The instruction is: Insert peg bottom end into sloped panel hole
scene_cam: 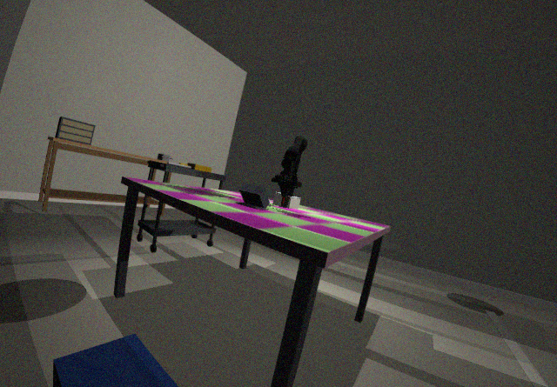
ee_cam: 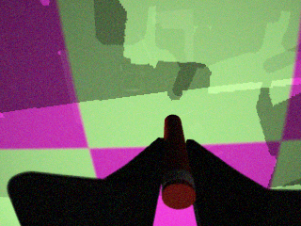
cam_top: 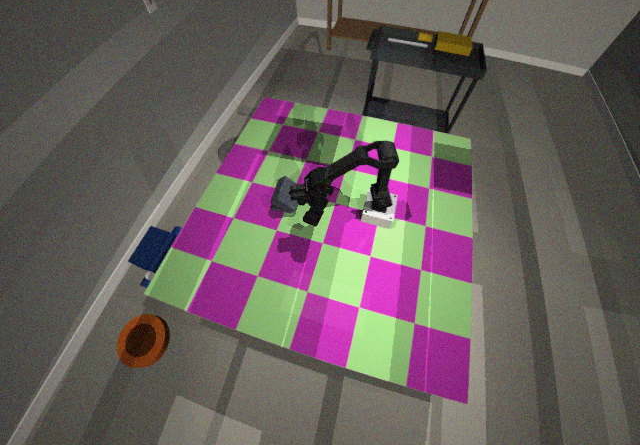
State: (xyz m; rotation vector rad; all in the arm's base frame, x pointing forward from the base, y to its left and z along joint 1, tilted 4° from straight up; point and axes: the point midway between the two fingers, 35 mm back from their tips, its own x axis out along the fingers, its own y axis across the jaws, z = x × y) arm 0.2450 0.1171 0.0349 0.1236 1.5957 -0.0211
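The grey sloped panel is 180 mm ahead of my gripper tip, 60 mm to the right of it and 20 mm below it. Also, from my gripper tip: red round peg (20 mm above).
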